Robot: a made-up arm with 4 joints.
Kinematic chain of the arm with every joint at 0, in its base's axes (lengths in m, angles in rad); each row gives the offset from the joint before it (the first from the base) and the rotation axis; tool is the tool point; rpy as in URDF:
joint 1: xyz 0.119 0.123 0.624 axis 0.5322 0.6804 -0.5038
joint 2: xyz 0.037 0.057 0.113 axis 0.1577 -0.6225 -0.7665
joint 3: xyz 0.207 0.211 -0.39 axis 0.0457 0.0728 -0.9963
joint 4: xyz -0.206 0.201 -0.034 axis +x
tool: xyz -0.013 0.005 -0.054 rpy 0 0 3.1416
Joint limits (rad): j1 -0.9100..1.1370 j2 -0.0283..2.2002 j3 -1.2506..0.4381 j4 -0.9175..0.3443
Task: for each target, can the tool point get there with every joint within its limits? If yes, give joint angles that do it. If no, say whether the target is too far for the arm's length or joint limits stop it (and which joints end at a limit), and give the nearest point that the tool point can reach.
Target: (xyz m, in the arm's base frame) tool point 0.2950 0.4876 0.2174
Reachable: yes | joints -0.6071 0.2202 -0.0568 -0.5986
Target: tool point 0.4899 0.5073 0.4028
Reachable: yes | joints -0.3873 0.7179 -0.1459 -0.8098
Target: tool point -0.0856 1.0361 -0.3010
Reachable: no: too far | nearest point 0.2042 0.6068 0.1863 | short by 0.711 m
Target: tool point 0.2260 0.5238 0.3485
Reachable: yes | joints 0.8222 0.3911 -0.7142 -0.0209
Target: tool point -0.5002 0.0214 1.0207
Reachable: no: joint limits stop it (at a limit: joint 1, joint 2, joint 3, joint 4) | nearest point 0.0029 0.4854 0.4702 | short by 0.878 m
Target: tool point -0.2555 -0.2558 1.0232
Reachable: no: joint limits stop it (at a limit: joint 1, joint 2, joint 3, joint 4) | nearest point 0.3208 0.2948 1.2708 | short by 0.835 m
